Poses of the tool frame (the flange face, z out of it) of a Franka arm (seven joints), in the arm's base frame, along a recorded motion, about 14 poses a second.
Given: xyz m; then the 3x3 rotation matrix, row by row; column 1 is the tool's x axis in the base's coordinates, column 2 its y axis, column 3 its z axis. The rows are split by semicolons.
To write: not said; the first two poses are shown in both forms.
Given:
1: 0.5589, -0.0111, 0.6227; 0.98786, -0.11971, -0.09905; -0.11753, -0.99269, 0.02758; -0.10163, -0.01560, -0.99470
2: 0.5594, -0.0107, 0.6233; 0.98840, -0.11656, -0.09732; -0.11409, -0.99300, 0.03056; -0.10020, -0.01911, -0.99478
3: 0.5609, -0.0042, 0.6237; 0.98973, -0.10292, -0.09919; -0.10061, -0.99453, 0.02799; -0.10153, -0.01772, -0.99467
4: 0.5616, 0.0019, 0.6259; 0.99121, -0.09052, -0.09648; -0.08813, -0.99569, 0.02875; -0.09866, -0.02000, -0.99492
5: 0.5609, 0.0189, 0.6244; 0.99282, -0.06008, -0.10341; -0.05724, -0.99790, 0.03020; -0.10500, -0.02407, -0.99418
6: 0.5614, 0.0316, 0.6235; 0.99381, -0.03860, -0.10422; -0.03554, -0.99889, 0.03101; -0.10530, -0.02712, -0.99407
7: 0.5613, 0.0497, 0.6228; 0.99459, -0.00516, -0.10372; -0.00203, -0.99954, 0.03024; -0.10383, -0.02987, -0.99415
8: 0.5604, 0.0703, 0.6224; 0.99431, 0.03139, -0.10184; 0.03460, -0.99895, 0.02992; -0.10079, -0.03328, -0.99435
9: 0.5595, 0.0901, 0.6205; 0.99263, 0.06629, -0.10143; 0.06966, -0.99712, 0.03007; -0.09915, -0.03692, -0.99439
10: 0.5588, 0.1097, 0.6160; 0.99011, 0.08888, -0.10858; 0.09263, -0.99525, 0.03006; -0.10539, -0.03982, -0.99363
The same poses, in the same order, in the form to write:
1: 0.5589, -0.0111, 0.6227, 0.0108, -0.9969, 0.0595, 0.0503
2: 0.5594, -0.0107, 0.6233, 0.0125, -0.9970, 0.0578, 0.0495
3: 0.5609, -0.0042, 0.6237, 0.0115, -0.9974, 0.0510, 0.0503
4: 0.5616, 0.0019, 0.6259, 0.0122, -0.9977, 0.0448, 0.0489
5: 0.5609, 0.0189, 0.6244, 0.0136, -0.9981, 0.0294, 0.0522
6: 0.5614, 0.0316, 0.6235, 0.0146, -0.9983, 0.0186, 0.0525
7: 0.5613, 0.0497, 0.6228, 0.0150, -0.9985, 0.0018, 0.0520
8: 0.5604, 0.0703, 0.6224, 0.0158, -0.9985, -0.0165, 0.0507
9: 0.5595, 0.0901, 0.6205, 0.0168, -0.9980, -0.0341, 0.0502
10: 0.5588, 0.1097, 0.6160, 0.0175, -0.9974, -0.0455, 0.0536
